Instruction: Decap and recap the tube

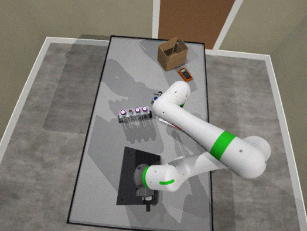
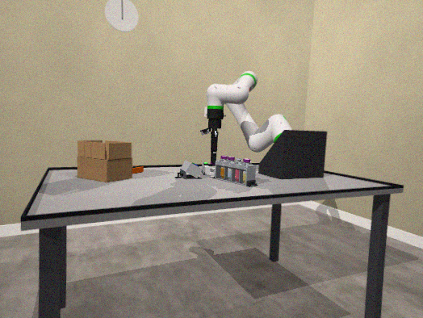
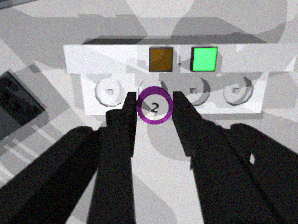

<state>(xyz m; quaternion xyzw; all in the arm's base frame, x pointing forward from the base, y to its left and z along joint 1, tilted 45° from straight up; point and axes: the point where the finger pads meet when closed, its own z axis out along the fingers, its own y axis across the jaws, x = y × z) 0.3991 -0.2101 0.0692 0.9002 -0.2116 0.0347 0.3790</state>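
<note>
The cap 1 lies 35 cm to the left of my hand, 3 cm ahead of it and 2 cm above it. From my hand the other things lie so: green key: 16 cm ahead, 6 cm to the left, 3 cm below; then purple cap marked 2: 3 cm below; then cap 4: 19 cm to the left, 5 cm ahead, 2 cm above.
</note>
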